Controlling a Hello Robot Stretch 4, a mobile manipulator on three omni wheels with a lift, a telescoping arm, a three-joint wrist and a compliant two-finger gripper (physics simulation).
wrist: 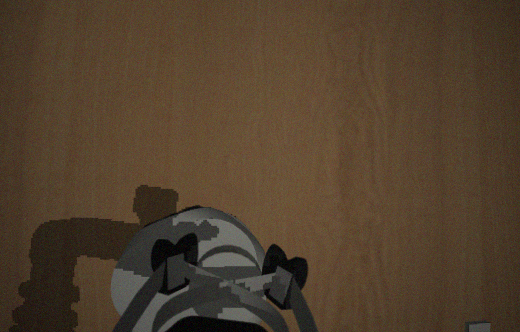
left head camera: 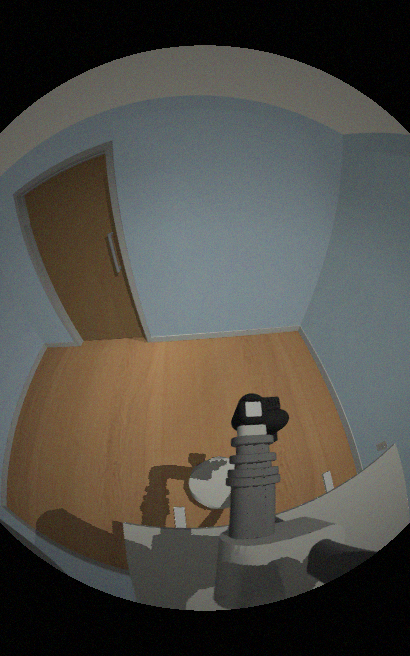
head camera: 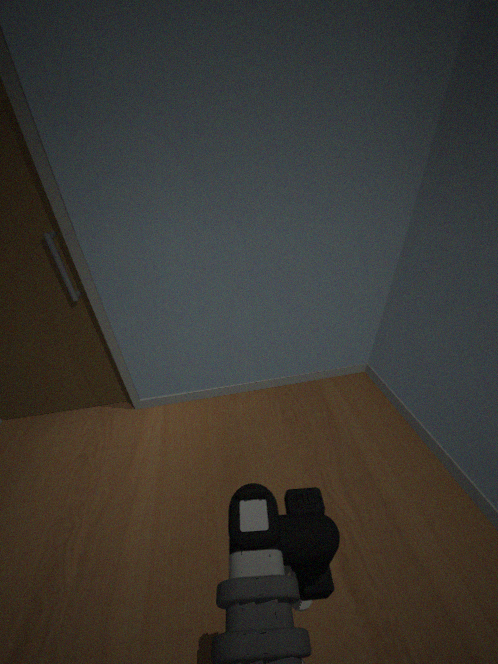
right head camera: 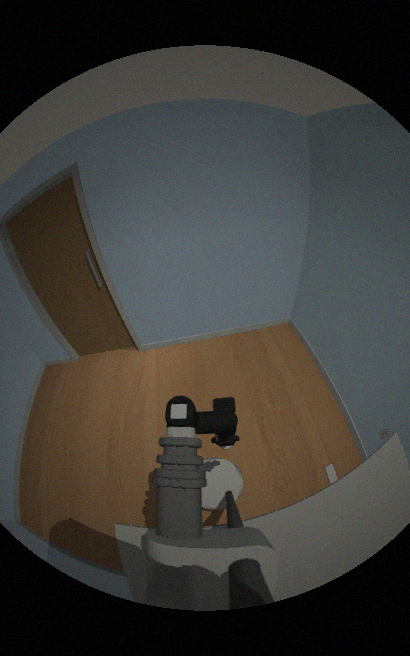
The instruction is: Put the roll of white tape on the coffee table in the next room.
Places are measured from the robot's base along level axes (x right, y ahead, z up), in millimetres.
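Where they show: gripper, fingertip midpoint: (wrist: 231, 258); robot's base, origin of the base link: (left head camera: 217, 481) (right head camera: 214, 482).
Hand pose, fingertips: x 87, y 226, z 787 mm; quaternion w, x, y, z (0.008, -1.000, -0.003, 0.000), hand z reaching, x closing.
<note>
Each offset is from my fingertips to the top centre of the thing. "pt": to the spot under its first point.
My gripper (right head camera: 225, 442) (wrist: 231, 258) hangs high above the wooden floor, over the front of my round base. Its two dark fingertips stand apart in the wrist view, on either side of the roll of white tape @[dx +0, dy -14, dz +30 mm] (wrist: 231, 259). The lower edge of the roll shows as a small pale patch @[pt dx +2, dy -34, dz +29 mm] (head camera: 303, 605) (right head camera: 226, 446) under the gripper in the head and right head views. The fingers partly cover it. In the left head view the arm and wrist hide the fingertips. The coffee table does not show in these views.
A shut brown door (head camera: 32, 321) (left head camera: 82, 250) (right head camera: 52, 275) with a bar handle stands at the left. Blue walls meet in a corner at the right. A large pale panel (left head camera: 370, 490) (right head camera: 370, 480) is close at the right. A white strip (left head camera: 328, 481) (right head camera: 331, 473) lies beside it.
</note>
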